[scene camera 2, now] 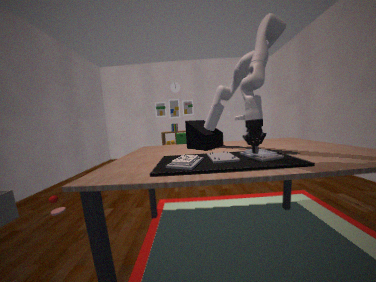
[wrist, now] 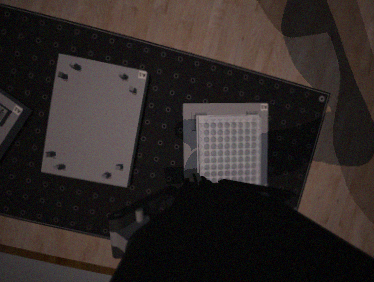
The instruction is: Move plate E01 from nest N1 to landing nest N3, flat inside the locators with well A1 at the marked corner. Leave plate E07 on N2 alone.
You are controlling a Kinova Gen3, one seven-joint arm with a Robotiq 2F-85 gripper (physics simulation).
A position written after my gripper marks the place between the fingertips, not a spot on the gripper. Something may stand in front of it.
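Observation:
Visible: my gripper (wrist: pixel 194 180); a nest (wrist: pixel 94 121); a nest (wrist: pixel 189 136).

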